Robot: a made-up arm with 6 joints. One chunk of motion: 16 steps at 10 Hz.
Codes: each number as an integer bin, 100 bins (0 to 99) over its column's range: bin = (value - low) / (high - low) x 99, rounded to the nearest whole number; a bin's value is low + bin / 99 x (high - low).
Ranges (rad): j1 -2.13..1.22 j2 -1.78..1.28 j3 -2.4..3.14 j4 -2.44..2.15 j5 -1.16..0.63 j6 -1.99..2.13
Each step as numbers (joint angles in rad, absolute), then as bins.
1 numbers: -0.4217 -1.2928 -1.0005 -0.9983 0.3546 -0.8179
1 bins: 50 16 25 31 84 28
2 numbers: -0.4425 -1.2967 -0.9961 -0.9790 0.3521 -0.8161
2 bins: 50 16 25 32 84 28
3 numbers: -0.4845 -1.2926 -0.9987 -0.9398 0.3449 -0.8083
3 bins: 49 16 25 32 83 28
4 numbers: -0.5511 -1.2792 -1.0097 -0.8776 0.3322 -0.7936
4 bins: 47 16 25 34 83 29
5 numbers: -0.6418 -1.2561 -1.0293 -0.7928 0.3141 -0.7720
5 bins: 44 17 24 36 82 29
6 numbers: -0.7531 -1.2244 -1.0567 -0.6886 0.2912 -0.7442
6 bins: 41 18 24 38 80 30
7 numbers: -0.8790 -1.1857 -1.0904 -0.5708 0.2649 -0.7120
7 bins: 37 19 23 40 79 31
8 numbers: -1.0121 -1.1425 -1.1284 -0.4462 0.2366 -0.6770
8 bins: 33 21 23 43 77 32
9 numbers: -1.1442 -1.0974 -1.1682 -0.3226 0.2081 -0.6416
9 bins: 29 22 22 46 76 32
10 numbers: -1.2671 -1.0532 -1.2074 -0.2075 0.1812 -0.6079
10 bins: 26 24 21 48 74 33
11 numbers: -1.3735 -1.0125 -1.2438 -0.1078 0.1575 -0.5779
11 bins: 22 25 21 50 73 34
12 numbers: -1.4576 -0.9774 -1.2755 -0.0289 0.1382 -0.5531
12 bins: 20 26 20 52 72 35
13 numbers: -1.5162 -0.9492 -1.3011 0.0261 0.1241 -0.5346
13 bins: 18 27 20 53 71 35
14 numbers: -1.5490 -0.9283 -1.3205 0.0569 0.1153 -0.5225
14 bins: 17 28 19 54 71 35
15 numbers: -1.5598 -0.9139 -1.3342 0.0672 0.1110 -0.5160
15 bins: 17 28 19 54 70 35
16 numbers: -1.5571 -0.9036 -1.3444 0.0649 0.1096 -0.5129
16 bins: 17 28 19 54 70 35
